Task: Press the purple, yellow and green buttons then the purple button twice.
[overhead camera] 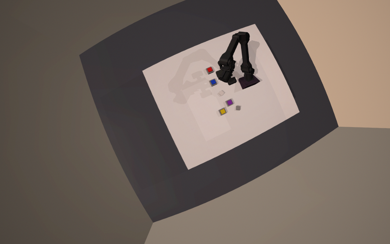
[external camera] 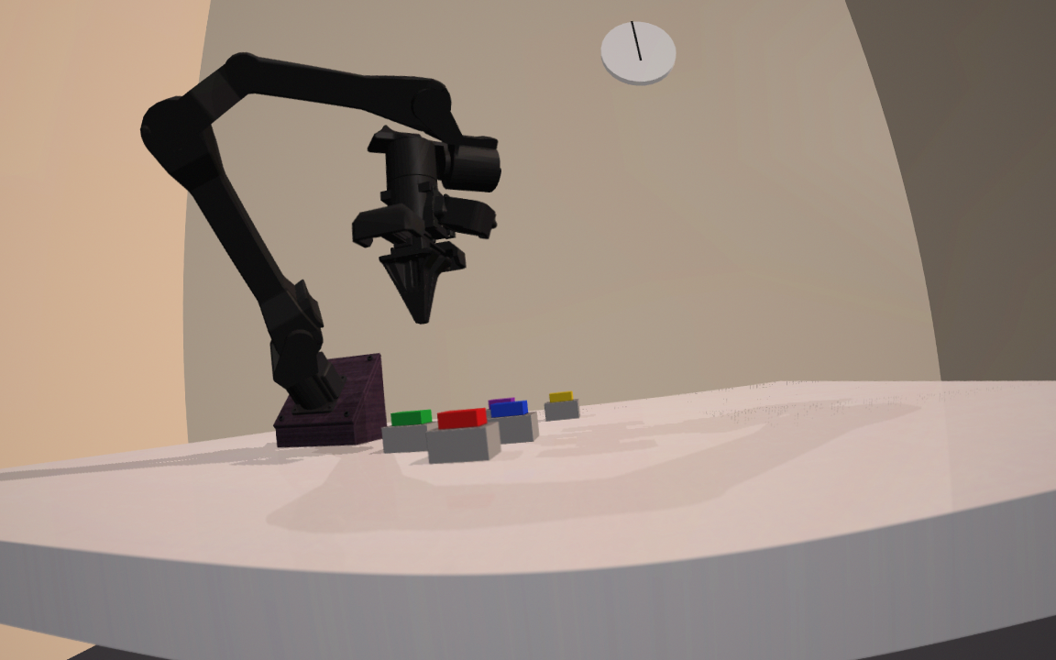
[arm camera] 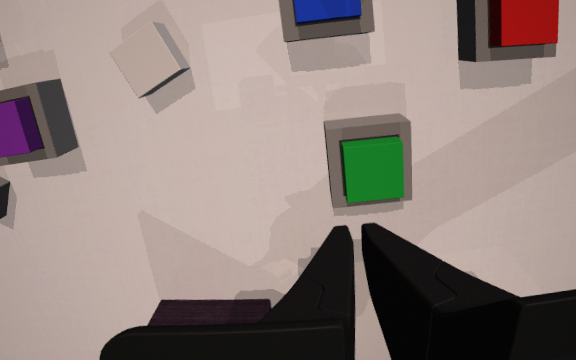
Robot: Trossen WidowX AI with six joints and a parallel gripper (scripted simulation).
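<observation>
My gripper tip is now 20 cm to the right of the purple button, 10 cm above it and 3 cm short of it. Also, from my gripper tip: blue button (10 cm below, 8 cm ahead); then red button (10 cm to the right, 10 cm below, 7 cm ahead); then green button (10 cm below, 2 cm to the right, 1 cm behind).
</observation>
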